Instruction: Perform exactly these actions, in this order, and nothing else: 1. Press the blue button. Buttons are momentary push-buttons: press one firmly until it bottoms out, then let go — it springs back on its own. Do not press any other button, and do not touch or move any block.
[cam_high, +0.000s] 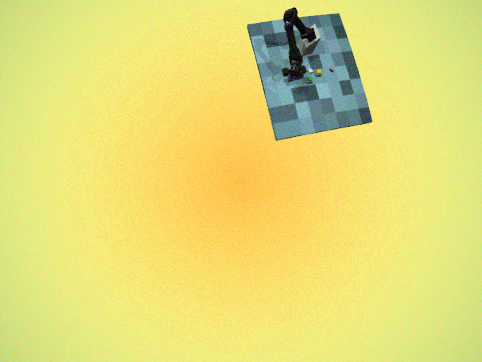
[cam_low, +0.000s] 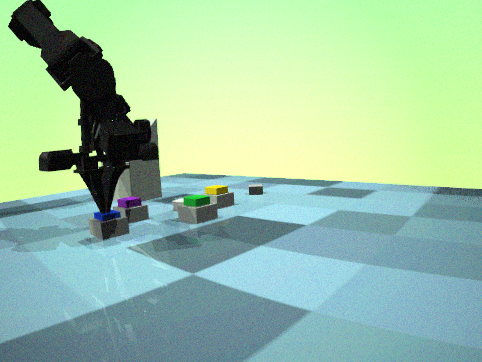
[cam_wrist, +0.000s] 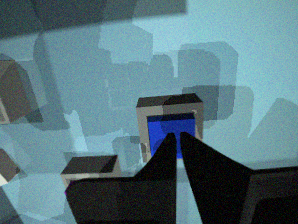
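The blue button lies 10 mm below my gripper tip. Also, from my gripper tip: white block (30 mm behind, 190 mm to the left, 20 mm below); then green button (50 mm ahead, 150 mm to the left); then purple button (60 mm behind, 80 mm to the left).
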